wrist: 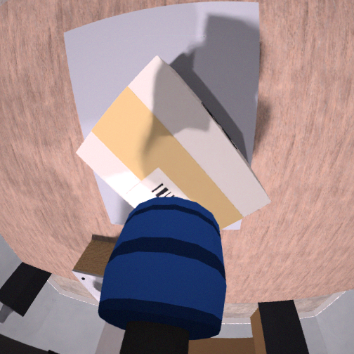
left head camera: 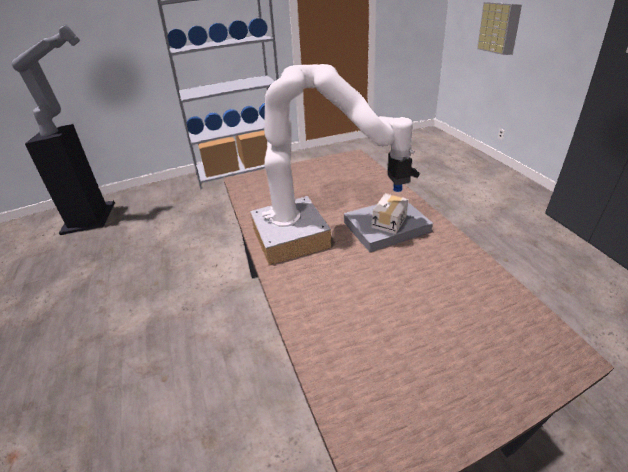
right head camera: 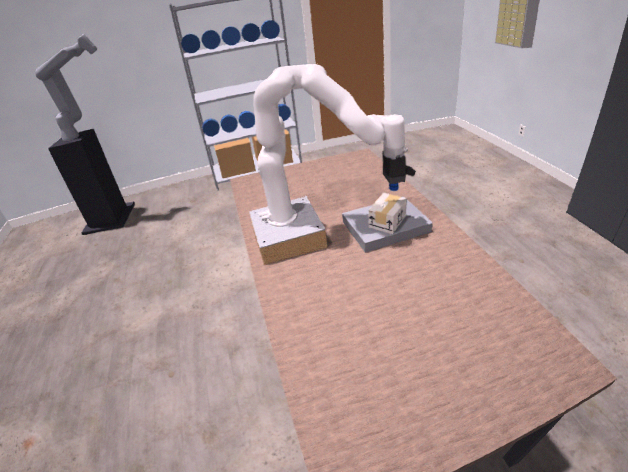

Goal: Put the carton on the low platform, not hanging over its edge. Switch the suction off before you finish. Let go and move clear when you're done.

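Seen in the pictures: end effector, tool point: [left head camera: 397,189] [right head camera: 393,188]; arm's base, origin of the base link: [left head camera: 285,217] [right head camera: 282,217].
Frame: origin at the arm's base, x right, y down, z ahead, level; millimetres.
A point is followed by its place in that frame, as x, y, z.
A white carton [left head camera: 389,213] {145, -37, 399} [right head camera: 387,212] {142, -36, 409} [wrist: 185,132] with a tan tape band sits upright on the low grey platform [left head camera: 357,222] {53, 49, 297} [right head camera: 355,221] {49, 48, 301} [wrist: 100,60], turned at an angle to its sides. In the head views its base lies within the platform's top. In the wrist view the carton's top corners reach past the platform's outline, seen from above. My gripper, a blue suction cup [left head camera: 398,187] [right head camera: 393,186] [wrist: 172,210], is open, with a gap between it and the carton's top in both head views. The cup hides part of the carton's near end in the wrist view.
The platform stands on a brown table [left head camera: 406,314] {539, 97, 311} [right head camera: 395,314] {531, 97, 312}, beside the arm's base block [left head camera: 299,248] {148, 55, 27} [right head camera: 294,248] {148, 56, 28}. A shelf rack [left head camera: 225,91] [right head camera: 228,94] stands behind the table. A second grey arm on a black pedestal [left head camera: 65,177] [right head camera: 88,180] stands at the far left.
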